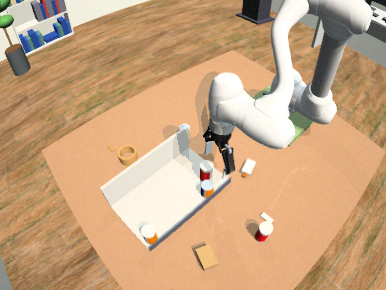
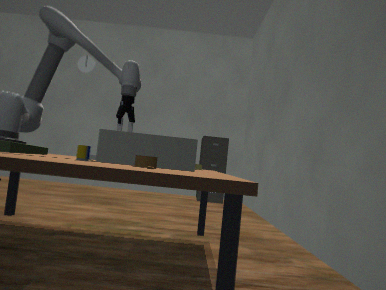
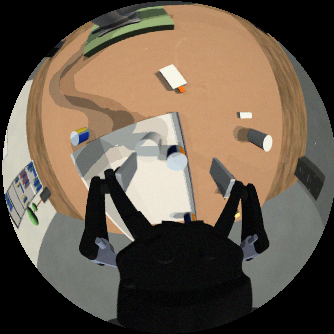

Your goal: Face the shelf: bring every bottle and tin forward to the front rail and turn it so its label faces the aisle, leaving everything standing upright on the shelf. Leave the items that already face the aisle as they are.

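Frame: origin at the arm's base, x ahead, y left, z up, level; centimetres.
Where they show: gripper, between the fingertips: [image 1: 216, 164] [image 2: 124, 131] [image 3: 174, 162].
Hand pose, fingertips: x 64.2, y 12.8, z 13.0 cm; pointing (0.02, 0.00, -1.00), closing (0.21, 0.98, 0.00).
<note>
Things, the pixels of their top centre, and the offset from my fingertips.
- dark front rail, centre of its top: [image 1: 192, 211] dx +16.2, dy +4.7, dz -14.1 cm
- red tin, centre of its top: [image 3: 146, 150] [image 1: 206, 165] dx -0.4, dy -6.1, dz -7.1 cm
- red tin with white lid, centre of its top: [image 3: 267, 142] [image 1: 266, 227] dx +0.9, dy +31.8, dz -8.5 cm
- yellow tin, centre of its top: [image 3: 74, 138] [image 2: 84, 145] dx -9.4, dy -33.2, dz -11.4 cm
- white box with orange end, centre of its top: [image 3: 174, 77] [image 1: 248, 167] dx -19.1, dy +3.3, dz -15.6 cm
- small white block, centre of its top: [image 3: 245, 114] [image 1: 267, 217] dx -7.2, dy +27.6, dz -17.2 cm
- tan block, centre of its top: [image 1: 206, 256] dx +25.1, dy +24.1, dz -13.4 cm
- wooden ring, centre of its top: [image 2: 146, 156] [image 1: 126, 152] dx +21.6, dy -39.9, dz -13.4 cm
The white shelf [image 1: 145, 169] [image 2: 150, 147] [image 3: 160, 192] has a dark front rail [image 1: 190, 217]. A red tin [image 1: 205, 172] [image 3: 148, 146] stands upright inside, back from the rail. A blue and orange tin [image 1: 207, 189] [image 3: 176, 160] stands near the rail, some orange towards it. A white and orange tin [image 1: 149, 234] [image 3: 189, 218] stands at the rail's far end. A red tin with white lid [image 1: 263, 233] [image 3: 259, 139] stands outside on the table. A blue and yellow tin [image 1: 184, 131] [image 2: 83, 152] [image 3: 80, 136] stands behind the shelf. My gripper [image 1: 218, 161] [image 2: 125, 128] [image 3: 174, 162] is open and empty, above the shelf's near-robot end.
A white box with orange end [image 1: 249, 166] [image 3: 172, 76] and a small white block [image 1: 266, 218] [image 3: 245, 115] lie on the table. A tan block [image 1: 205, 256] lies before the rail. A wooden ring [image 1: 121, 159] [image 2: 146, 161] sits behind the tall back panel.
</note>
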